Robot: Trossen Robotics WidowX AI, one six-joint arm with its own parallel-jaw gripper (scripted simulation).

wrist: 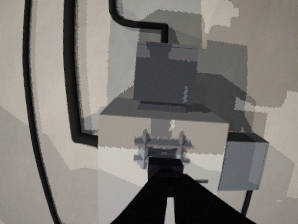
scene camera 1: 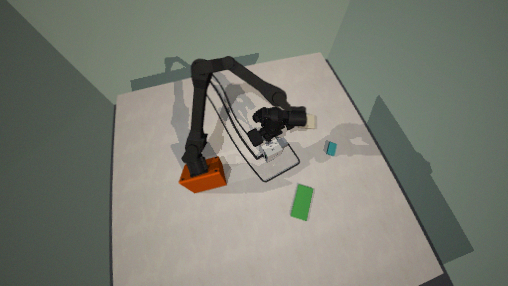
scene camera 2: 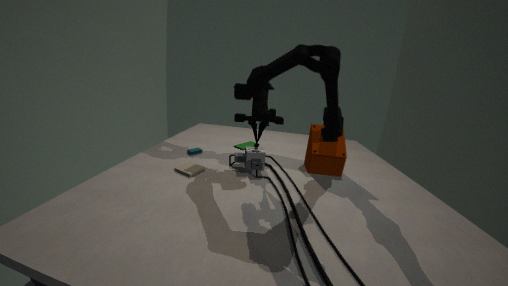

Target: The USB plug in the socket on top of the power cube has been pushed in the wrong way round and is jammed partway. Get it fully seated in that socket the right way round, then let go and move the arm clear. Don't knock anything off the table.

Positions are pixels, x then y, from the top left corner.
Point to a light grey power cube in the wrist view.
120,123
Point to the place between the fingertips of my gripper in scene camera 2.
At 257,140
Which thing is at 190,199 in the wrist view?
My gripper.
